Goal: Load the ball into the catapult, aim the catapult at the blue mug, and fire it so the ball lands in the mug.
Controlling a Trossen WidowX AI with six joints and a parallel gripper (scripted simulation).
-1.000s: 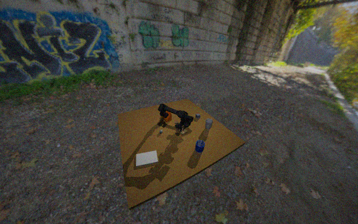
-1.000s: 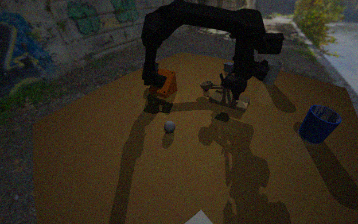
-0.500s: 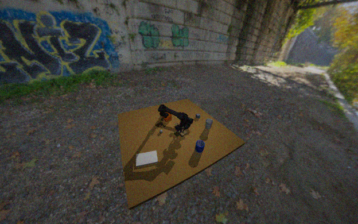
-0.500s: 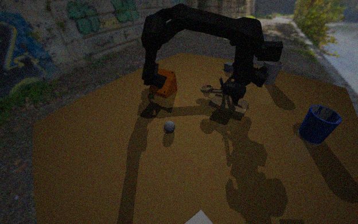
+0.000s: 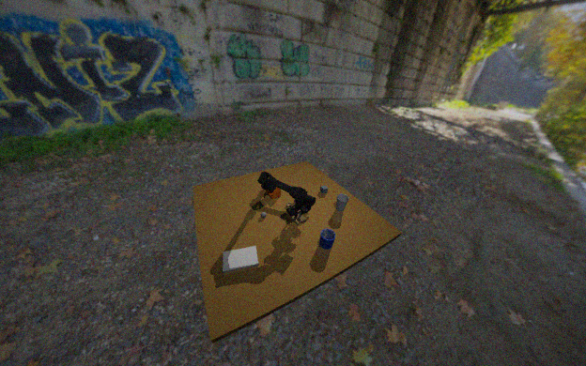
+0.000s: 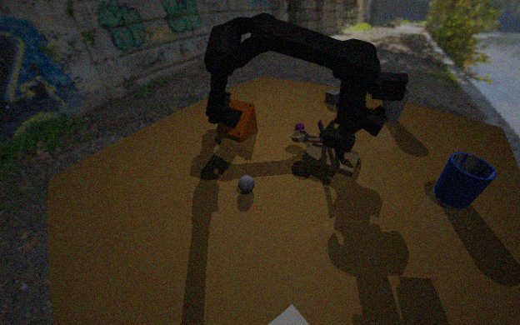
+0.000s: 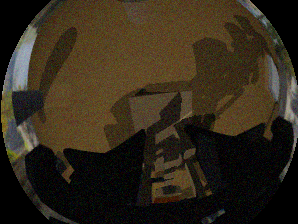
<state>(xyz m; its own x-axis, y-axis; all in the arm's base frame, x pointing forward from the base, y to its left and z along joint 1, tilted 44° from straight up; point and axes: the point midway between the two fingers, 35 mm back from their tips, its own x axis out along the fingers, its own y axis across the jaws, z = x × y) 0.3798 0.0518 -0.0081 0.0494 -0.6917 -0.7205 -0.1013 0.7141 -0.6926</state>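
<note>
The purple ball lies 19 cm behind my gripper tip, 9 cm to the left of it and 2 cm below it. Round my gripper tip: wooden catapult: 7 cm behind, 2 cm above, 1 cm to the left; then blue mug: 28 cm ahead, 4 cm to the left; then grey ball: 22 cm to the right, 15 cm behind, 1 cm below.
</note>
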